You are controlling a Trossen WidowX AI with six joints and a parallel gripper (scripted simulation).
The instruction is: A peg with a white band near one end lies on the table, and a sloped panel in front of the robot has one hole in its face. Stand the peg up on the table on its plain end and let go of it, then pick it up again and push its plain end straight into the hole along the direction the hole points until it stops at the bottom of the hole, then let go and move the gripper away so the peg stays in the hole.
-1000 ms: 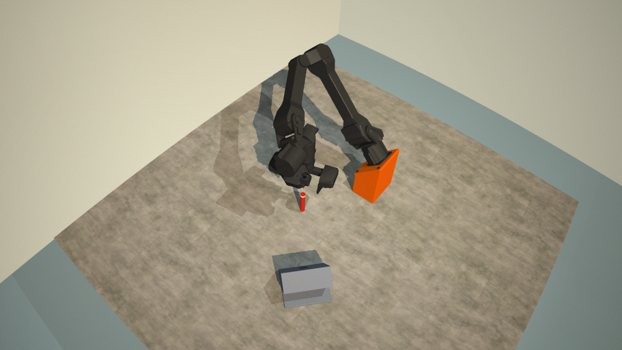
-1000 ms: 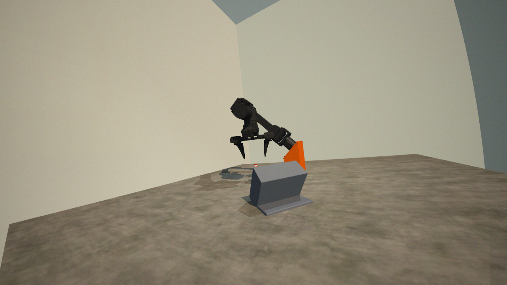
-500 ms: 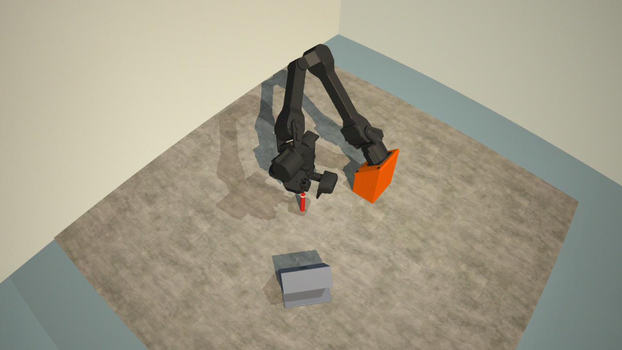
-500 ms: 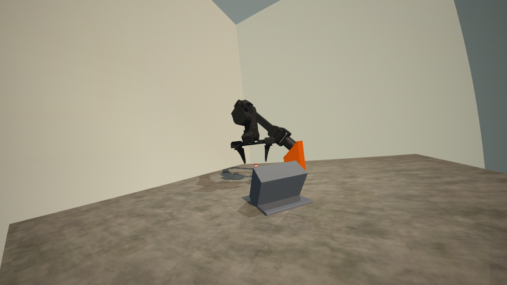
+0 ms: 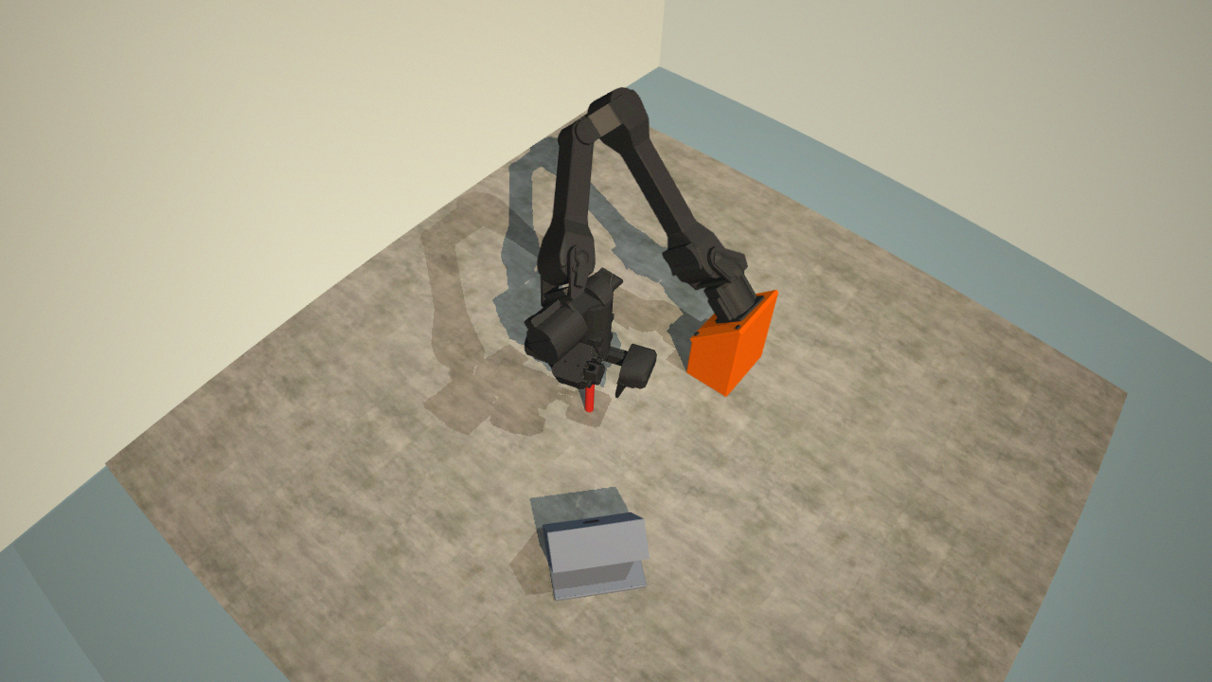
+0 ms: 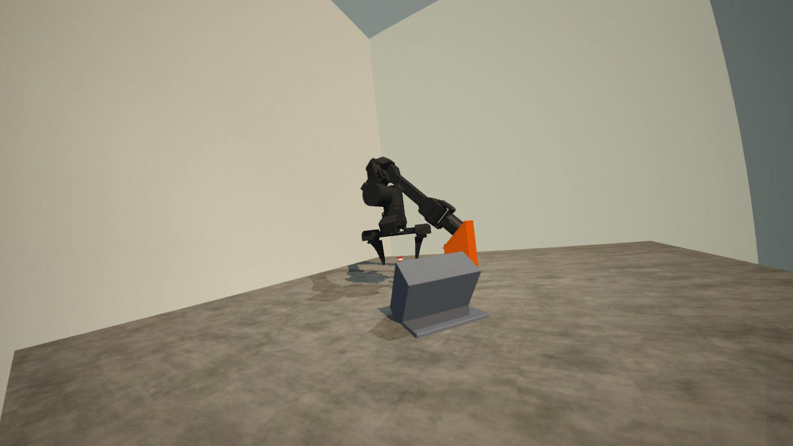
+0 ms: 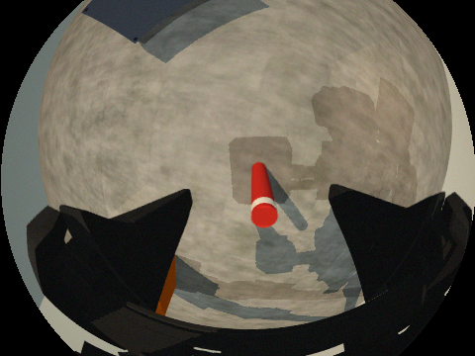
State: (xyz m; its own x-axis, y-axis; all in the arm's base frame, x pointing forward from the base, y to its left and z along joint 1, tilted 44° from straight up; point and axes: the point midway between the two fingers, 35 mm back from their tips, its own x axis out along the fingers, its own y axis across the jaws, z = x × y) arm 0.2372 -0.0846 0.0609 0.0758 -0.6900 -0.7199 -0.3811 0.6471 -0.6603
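Right now the red peg is 1 cm below my gripper tip. The rest, counted from my gripper tip: grey sloped panel: 18 cm to the left, 18 cm ahead, 2 cm below; then grey foot plate: 20 cm to the left, 20 cm ahead, 6 cm below.
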